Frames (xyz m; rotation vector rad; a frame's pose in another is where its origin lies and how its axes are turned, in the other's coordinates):
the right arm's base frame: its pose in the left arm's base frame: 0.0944 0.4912 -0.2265 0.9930 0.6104 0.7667
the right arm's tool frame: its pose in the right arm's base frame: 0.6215 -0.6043 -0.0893 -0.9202 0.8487 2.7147
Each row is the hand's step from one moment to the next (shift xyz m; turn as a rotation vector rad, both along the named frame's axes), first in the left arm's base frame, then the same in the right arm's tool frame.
Working: the left arm's base frame: its pose in the right arm's tool frame: 0.6348 -0.0471 1.1716 -0.1283 -0.7937 2.6169

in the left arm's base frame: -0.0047 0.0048 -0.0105 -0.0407 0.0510 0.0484
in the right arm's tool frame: 0.0047 -0.0001 -0.0115 0.0097 -0.0799 0.0112
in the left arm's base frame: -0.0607 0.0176 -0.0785 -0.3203 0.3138 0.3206
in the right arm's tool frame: 0.0651 0.0026 -0.0769 0.1193 -0.5313 0.0859
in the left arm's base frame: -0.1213 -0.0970 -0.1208 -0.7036 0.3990 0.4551
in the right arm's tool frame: 0.1691 0.0868 -0.0508 0.4135 -0.8189 0.1405
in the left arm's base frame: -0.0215 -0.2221 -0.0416 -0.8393 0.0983 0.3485
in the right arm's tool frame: 0.1057 0.1811 0.0869 0.6641 -0.5907 0.2133
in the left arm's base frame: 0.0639 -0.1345 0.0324 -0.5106 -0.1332 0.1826
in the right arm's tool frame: -0.0179 0.1110 0.1028 0.4774 -0.1980 0.2114
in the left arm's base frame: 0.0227 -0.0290 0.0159 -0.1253 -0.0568 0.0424
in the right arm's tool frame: -0.0138 0.0229 0.0299 0.1261 -0.0291 0.0631
